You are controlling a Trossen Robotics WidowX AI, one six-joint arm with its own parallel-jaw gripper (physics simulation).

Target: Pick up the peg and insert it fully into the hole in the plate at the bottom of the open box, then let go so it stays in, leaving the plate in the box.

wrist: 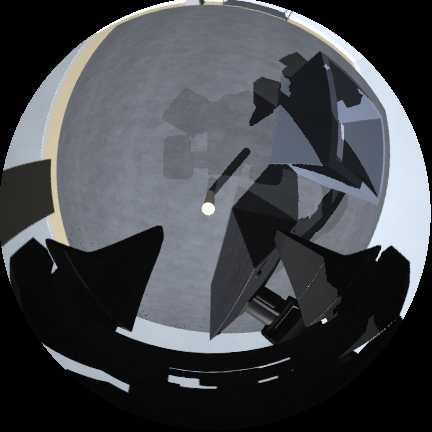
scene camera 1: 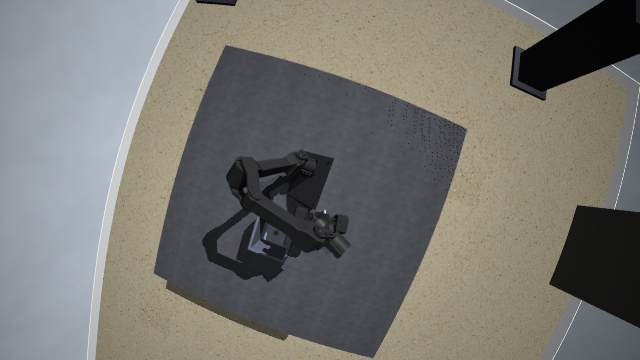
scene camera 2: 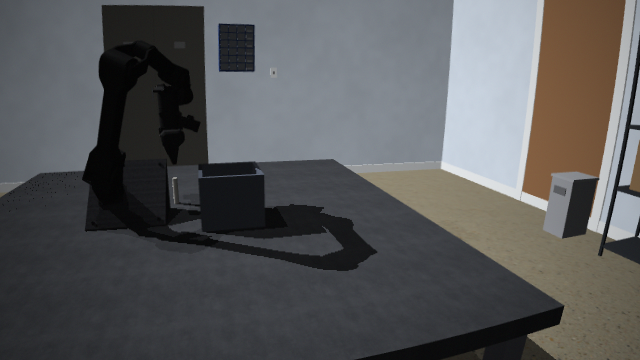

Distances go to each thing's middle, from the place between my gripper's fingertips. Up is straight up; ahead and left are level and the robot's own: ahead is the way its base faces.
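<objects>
There is the blue-grey box (scene camera 2: 232,196), and I see that my gripper is 170 mm to the left of it and 140 mm short of it, while being 70 mm above it.
</objects>
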